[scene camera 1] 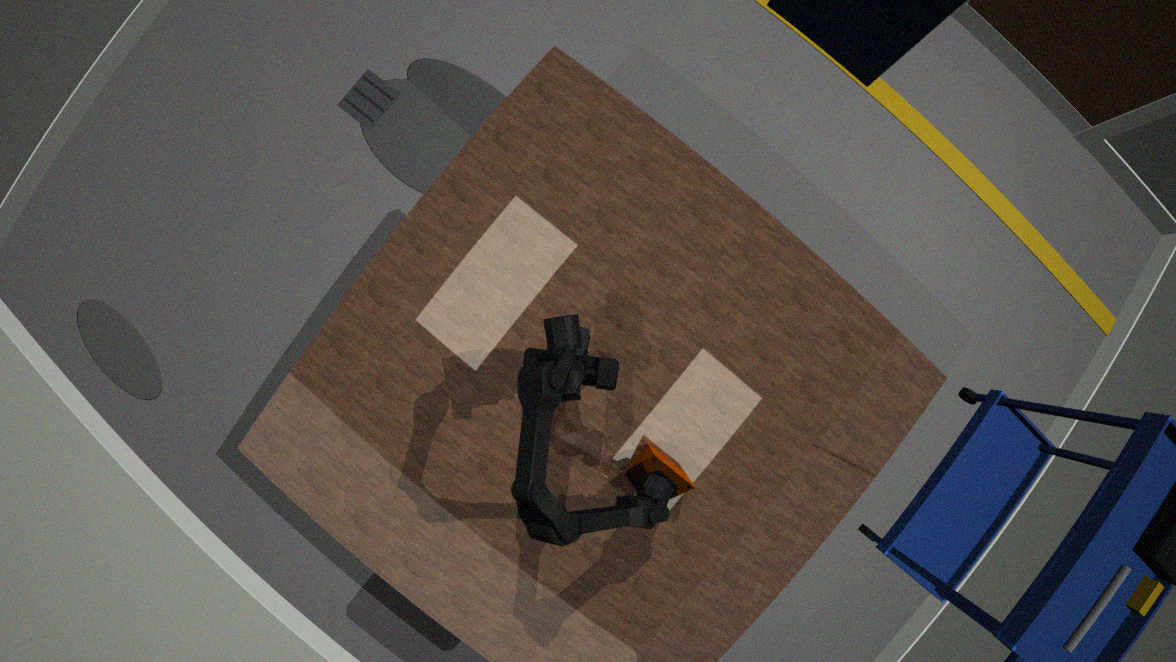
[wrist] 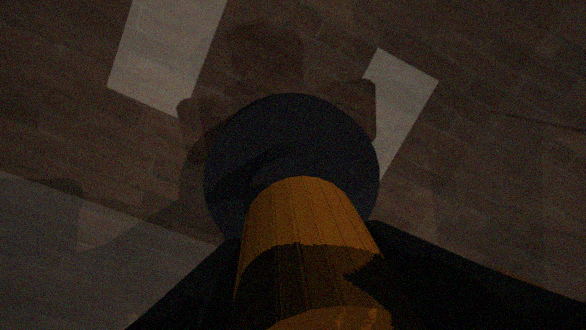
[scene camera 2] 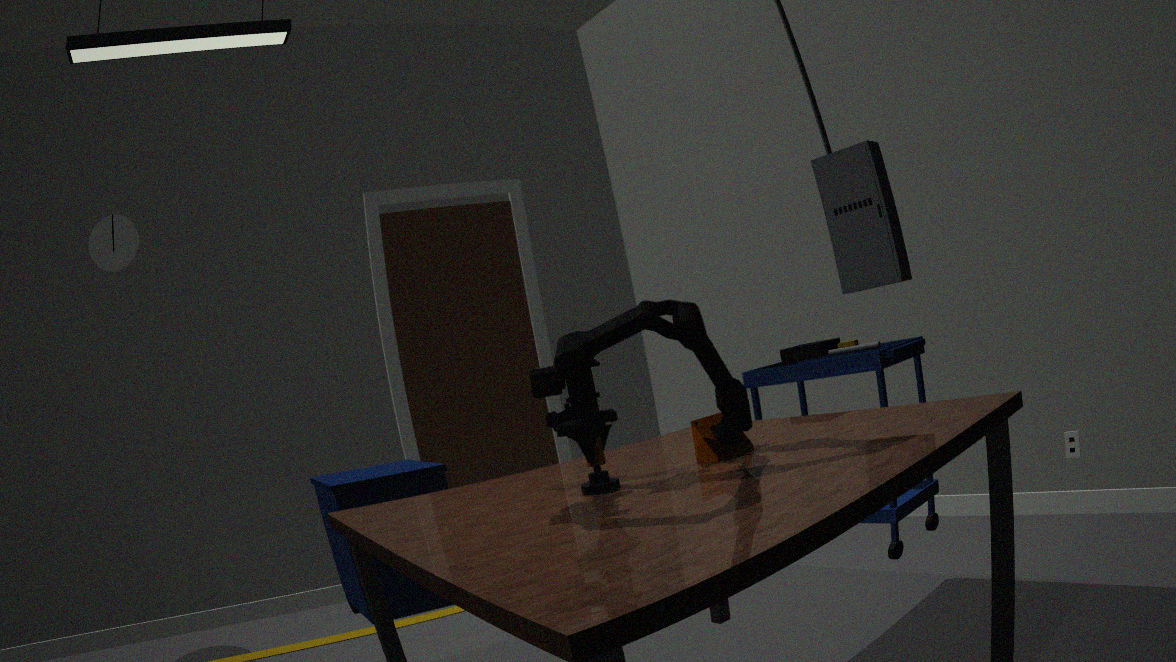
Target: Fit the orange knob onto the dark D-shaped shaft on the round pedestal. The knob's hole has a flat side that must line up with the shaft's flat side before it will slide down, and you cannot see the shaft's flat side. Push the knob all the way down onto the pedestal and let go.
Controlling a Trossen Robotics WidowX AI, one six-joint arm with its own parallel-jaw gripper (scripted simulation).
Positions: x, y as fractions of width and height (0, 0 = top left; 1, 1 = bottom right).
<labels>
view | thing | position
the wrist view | my gripper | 0.52, 0.73
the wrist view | dark round pedestal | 0.49, 0.41
</labels>
